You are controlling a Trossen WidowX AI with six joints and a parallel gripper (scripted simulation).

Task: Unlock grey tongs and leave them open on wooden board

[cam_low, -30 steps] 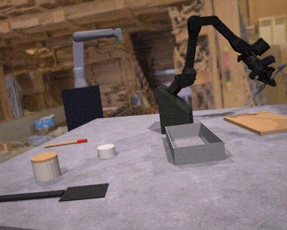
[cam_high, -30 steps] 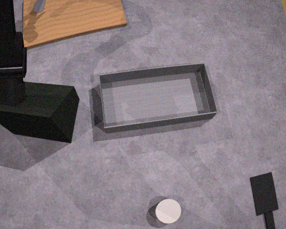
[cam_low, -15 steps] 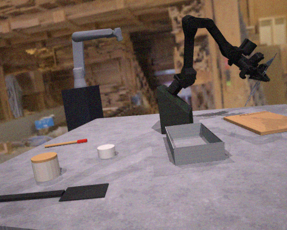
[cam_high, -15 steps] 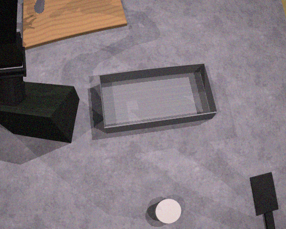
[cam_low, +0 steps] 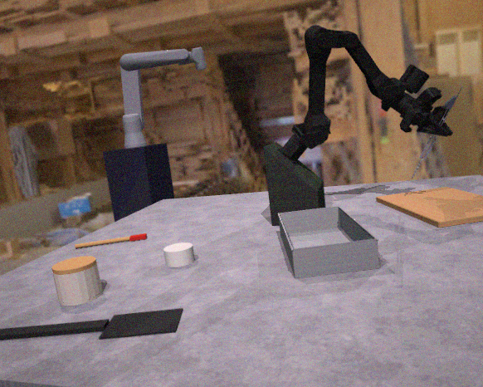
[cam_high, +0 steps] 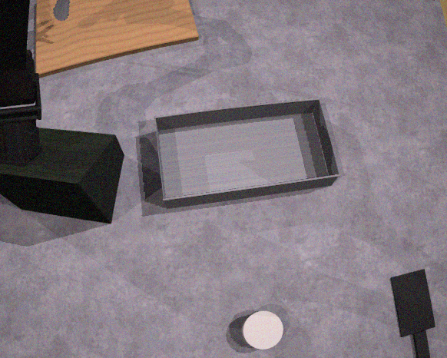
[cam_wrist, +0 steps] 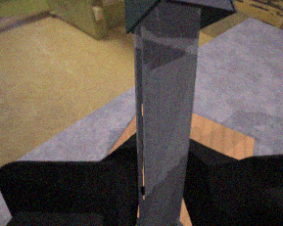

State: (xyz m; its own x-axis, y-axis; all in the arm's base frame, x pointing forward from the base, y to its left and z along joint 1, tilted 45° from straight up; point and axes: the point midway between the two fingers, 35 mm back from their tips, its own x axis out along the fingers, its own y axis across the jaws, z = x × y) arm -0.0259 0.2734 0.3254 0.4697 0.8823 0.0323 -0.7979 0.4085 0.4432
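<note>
Now: gripper tip 19 cm above the wooden board, 3 cm to the left of it and 1 cm short of it. Also, from my gripper tip: roasting tin 35 cm ahead, 32 cm to the right, 17 cm below; then white disc 63 cm to the right, 43 cm ahead, 18 cm below; then cork-lidded jar 74 cm to the right, 62 cm ahead, 16 cm below.
</note>
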